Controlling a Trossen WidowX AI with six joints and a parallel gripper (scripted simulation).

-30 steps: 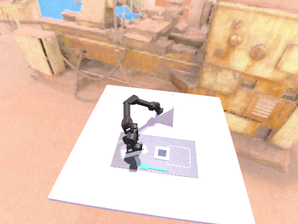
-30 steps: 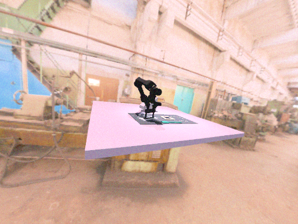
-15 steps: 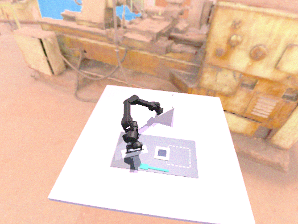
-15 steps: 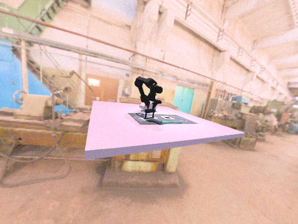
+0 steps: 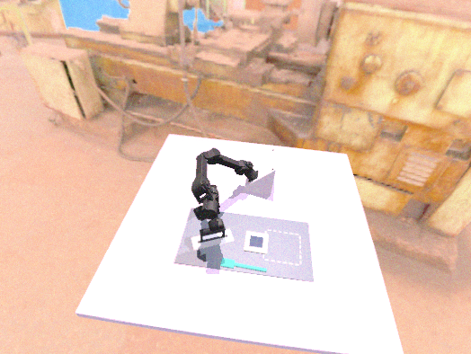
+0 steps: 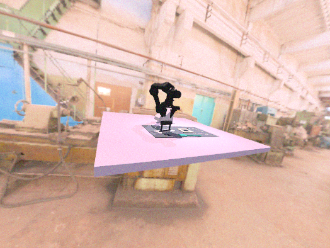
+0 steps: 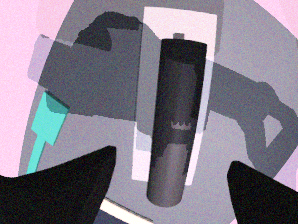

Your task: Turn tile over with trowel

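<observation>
Now: the trowel 10 mm behind my gripper tip, 20 mm to the left of it and 80 mm below it. The rest, counted from my gripper tip: teal flat tool 120 mm ahead, 150 mm to the left, 110 mm below; then grey mat 20 mm behind, 160 mm to the left, 140 mm below; then white tile 20 mm behind, 210 mm to the left, 110 mm below.
</observation>
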